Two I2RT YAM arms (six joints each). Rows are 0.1 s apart.
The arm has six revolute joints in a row. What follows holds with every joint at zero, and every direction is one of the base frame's. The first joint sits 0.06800 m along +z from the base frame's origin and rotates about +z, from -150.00 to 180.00 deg. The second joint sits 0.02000 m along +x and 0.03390 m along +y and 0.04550 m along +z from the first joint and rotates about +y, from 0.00 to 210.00 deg. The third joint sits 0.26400 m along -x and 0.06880 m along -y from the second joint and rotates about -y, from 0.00 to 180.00 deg. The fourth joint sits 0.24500 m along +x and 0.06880 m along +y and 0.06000 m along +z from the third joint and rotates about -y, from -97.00 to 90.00 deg. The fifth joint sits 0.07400 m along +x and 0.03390 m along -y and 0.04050 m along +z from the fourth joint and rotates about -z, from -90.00 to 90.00 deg. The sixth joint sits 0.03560 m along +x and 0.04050 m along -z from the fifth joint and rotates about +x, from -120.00 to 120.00 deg. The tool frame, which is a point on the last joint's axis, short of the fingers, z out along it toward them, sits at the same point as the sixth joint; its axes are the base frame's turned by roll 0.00, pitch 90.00 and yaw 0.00 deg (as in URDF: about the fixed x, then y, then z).
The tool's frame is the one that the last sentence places.
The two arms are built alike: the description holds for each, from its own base.
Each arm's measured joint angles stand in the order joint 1, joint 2, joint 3, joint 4, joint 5, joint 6.
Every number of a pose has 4 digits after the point. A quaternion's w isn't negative.
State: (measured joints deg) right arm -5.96 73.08 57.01 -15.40 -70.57 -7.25; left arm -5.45 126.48 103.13 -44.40 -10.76 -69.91
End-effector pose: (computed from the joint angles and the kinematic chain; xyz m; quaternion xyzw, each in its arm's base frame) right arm 0.2705 0.0055 0.3111 -0.2904 0.7089 0.4547 0.4544; left arm 0.4655 -0.0377 0.1829 -0.5363 0.8167 -0.0446 0.2083
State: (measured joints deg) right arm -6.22 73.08 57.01 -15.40 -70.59 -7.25; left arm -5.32 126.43 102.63 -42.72 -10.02 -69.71
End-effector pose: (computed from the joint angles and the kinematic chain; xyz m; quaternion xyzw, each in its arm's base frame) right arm 0.2705 0.0043 0.3111 -0.2888 0.7094 0.4538 0.4554; left arm 0.4672 -0.0373 0.1819 -0.5347 0.8159 -0.0556 0.2128
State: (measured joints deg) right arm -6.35 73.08 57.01 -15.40 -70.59 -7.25; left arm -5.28 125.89 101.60 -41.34 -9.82 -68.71
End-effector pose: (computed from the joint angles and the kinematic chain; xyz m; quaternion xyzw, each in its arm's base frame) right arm 0.2705 0.0037 0.3111 -0.2880 0.7098 0.4533 0.4559; left arm 0.4663 -0.0370 0.1819 -0.5273 0.8190 -0.0597 0.2183
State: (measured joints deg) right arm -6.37 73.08 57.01 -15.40 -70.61 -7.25; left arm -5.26 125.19 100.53 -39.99 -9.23 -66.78
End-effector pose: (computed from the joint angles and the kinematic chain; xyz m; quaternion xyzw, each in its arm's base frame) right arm 0.2705 0.0036 0.3111 -0.2880 0.7097 0.4533 0.4559; left arm 0.4651 -0.0371 0.1829 -0.5125 0.8266 -0.0651 0.2231
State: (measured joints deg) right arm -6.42 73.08 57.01 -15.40 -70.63 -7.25; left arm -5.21 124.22 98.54 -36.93 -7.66 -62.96
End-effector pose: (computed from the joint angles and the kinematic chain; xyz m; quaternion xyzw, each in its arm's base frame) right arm 0.2705 0.0034 0.3111 -0.2877 0.7098 0.4532 0.4561; left arm 0.4641 -0.0375 0.1827 -0.4820 0.8412 -0.0786 0.2320
